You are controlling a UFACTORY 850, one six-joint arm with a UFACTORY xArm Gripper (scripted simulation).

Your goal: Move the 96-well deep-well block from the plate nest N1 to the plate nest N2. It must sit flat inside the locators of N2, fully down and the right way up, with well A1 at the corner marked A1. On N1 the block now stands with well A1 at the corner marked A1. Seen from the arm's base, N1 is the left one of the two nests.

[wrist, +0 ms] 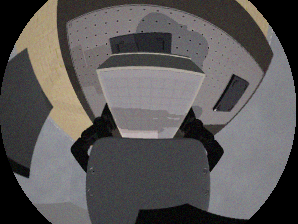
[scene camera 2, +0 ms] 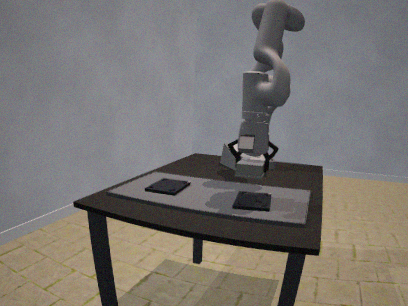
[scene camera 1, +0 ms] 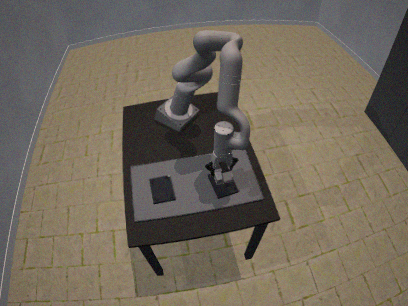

Note:
I see my gripper [scene camera 2: 251, 171] and a deep-well block [wrist: 149, 94].
My gripper shows as well in the wrist view [wrist: 148, 100].

